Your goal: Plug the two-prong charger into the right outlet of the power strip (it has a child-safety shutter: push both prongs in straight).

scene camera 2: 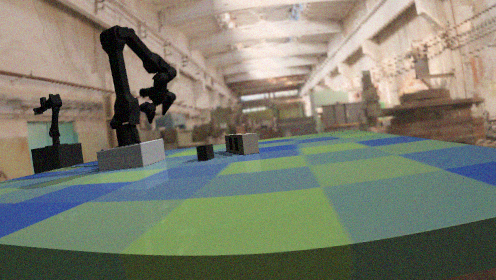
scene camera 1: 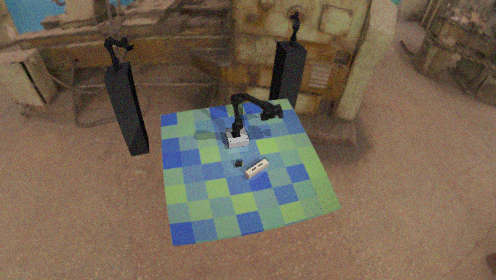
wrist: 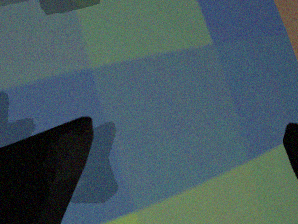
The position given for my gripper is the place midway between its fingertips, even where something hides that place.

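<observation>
There's nothing held in my gripper [scene camera 2: 156, 119], and it's open. You'd also find my gripper in the wrist view [wrist: 191, 130].
</observation>
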